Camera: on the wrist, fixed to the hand. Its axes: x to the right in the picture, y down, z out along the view.
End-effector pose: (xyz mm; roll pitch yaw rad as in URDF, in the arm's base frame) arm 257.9 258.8 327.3 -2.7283 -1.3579 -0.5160
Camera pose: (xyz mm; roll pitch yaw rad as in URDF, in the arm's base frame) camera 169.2 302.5 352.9 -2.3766 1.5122 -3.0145
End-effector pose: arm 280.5 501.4 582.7 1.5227 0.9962 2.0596
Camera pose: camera 212.5 429.5 557.3 -1.2322 -1.0852 -0.7949
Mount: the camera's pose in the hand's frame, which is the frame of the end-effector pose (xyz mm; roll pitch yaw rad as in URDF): 4.2 -35.7 -95.6 0.5458 -0.1375 3.0420
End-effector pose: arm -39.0 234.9 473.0 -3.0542 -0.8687 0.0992
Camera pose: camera -113.7 254.8 539.7 -2.5586 1.0089 -2.8800
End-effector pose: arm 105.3 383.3 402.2 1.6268 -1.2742 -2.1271
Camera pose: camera 172.1 306.2 397.4 -0.7464 1.1583 1.3775
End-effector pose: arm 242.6 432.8 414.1 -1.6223 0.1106 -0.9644
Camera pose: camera 170.6 372.3 454.0 2.1688 -0.0040 2.0450
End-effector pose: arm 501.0 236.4 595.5 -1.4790 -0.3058 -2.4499
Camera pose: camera 441.3 314.8 622.3 1.9641 0.3879 0.5338
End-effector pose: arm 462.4 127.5 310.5 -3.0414 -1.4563 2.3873
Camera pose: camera 515.7 41.8 325.9 -0.7672 1.4803 1.1862
